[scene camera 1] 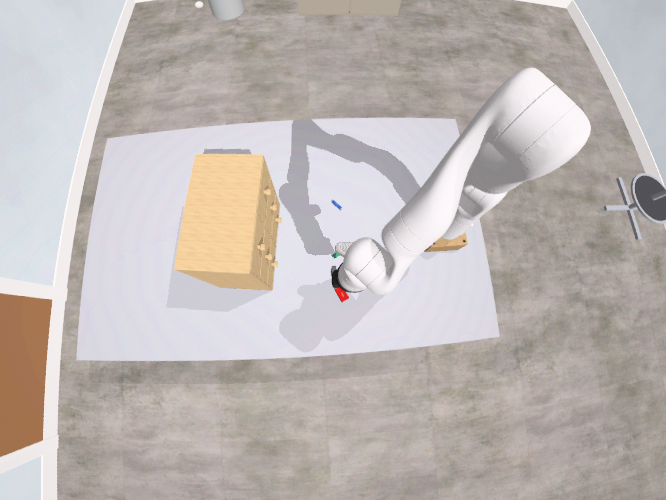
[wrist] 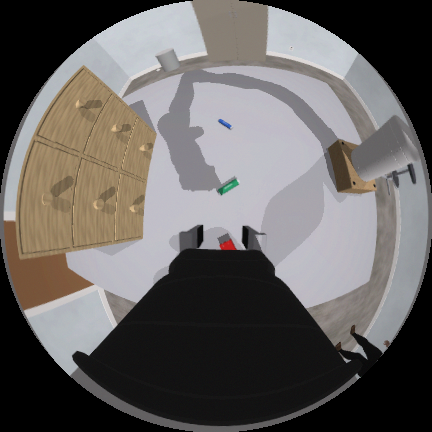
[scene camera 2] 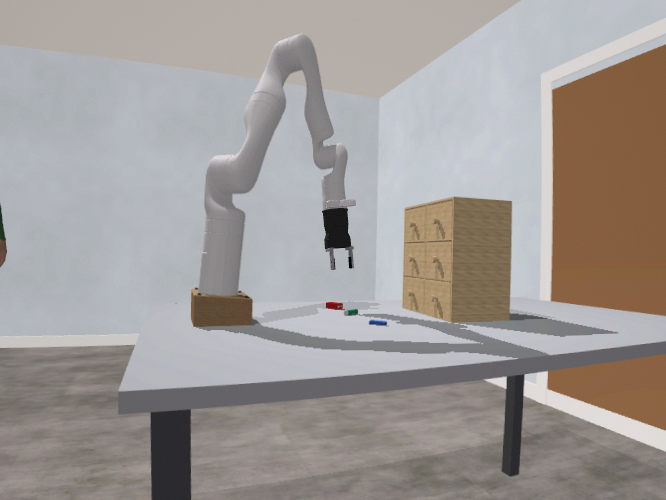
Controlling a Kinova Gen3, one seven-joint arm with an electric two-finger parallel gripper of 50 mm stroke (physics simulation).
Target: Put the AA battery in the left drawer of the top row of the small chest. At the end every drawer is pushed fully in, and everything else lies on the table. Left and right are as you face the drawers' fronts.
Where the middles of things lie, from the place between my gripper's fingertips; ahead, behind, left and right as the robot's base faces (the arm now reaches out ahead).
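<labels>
Relative to the wooden chest (scene camera 1: 215, 245), my hand is 4 cm below, 12 cm to the left of it and 30 cm short of it.
</labels>
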